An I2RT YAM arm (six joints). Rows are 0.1 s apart.
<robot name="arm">
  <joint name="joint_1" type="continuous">
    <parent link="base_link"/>
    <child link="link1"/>
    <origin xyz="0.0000 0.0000 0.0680"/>
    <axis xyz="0 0 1"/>
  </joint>
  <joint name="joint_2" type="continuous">
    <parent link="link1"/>
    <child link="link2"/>
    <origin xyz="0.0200 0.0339 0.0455" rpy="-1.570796 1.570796 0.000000"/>
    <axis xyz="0 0 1"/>
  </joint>
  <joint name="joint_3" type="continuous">
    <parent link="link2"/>
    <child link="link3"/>
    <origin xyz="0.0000 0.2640 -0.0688" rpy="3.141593 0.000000 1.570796"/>
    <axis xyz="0 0 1"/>
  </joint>
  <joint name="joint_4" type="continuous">
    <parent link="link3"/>
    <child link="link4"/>
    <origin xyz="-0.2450 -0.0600 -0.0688" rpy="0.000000 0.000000 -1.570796"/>
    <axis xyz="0 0 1"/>
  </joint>
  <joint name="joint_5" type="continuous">
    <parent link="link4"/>
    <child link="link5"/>
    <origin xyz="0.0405 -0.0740 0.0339" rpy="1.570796 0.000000 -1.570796"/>
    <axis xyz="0 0 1"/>
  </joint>
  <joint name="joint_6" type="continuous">
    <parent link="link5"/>
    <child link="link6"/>
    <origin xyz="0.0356 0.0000 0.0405" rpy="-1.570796 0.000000 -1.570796"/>
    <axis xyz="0 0 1"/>
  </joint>
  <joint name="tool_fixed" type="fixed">
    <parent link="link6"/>
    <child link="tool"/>
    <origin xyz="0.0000 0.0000 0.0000" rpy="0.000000 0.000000 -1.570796"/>
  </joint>
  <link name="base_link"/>
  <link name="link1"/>
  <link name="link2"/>
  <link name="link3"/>
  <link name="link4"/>
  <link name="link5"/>
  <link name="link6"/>
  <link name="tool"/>
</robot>
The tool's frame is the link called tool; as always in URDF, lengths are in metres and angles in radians. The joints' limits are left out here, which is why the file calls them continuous.
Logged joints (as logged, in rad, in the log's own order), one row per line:
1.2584 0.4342 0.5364 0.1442 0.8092 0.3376
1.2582 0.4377 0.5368 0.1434 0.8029 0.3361
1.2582 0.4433 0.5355 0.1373 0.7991 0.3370
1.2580 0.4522 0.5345 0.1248 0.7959 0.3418
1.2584 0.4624 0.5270 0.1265 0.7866 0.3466
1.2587 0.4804 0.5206 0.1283 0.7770 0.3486
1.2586 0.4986 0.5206 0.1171 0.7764 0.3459
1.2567 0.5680 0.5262 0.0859 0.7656 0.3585
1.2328 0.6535 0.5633 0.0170 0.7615 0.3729
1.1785 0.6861 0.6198 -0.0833 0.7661 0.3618
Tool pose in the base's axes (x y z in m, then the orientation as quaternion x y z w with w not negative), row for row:
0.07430 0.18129 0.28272 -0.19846 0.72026 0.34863 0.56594
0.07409 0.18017 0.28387 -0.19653 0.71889 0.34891 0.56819
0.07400 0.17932 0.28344 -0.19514 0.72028 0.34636 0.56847
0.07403 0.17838 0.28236 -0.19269 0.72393 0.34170 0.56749
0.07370 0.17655 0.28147 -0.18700 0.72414 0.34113 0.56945
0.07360 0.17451 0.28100 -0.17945 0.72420 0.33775 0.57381
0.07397 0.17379 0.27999 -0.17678 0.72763 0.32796 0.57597
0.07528 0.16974 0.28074 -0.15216 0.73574 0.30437 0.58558
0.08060 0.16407 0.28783 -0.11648 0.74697 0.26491 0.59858
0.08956 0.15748 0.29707 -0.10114 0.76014 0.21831 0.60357
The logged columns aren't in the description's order. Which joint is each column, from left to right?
Columns, left to right: joint_1, joint_5, joint_3, joint_4, joint_2, joint_6.
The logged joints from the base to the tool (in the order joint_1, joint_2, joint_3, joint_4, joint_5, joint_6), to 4 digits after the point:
1.2584 0.8092 0.5364 0.1442 0.4342 0.3376
1.2582 0.8029 0.5368 0.1434 0.4377 0.3361
1.2582 0.7991 0.5355 0.1373 0.4433 0.3370
1.2580 0.7959 0.5345 0.1248 0.4522 0.3418
1.2584 0.7866 0.5270 0.1265 0.4624 0.3466
1.2587 0.7770 0.5206 0.1283 0.4804 0.3486
1.2586 0.7764 0.5206 0.1171 0.4986 0.3459
1.2567 0.7656 0.5262 0.0859 0.5680 0.3585
1.2328 0.7615 0.5633 0.0170 0.6535 0.3729
1.1785 0.7661 0.6198 -0.0833 0.6861 0.3618

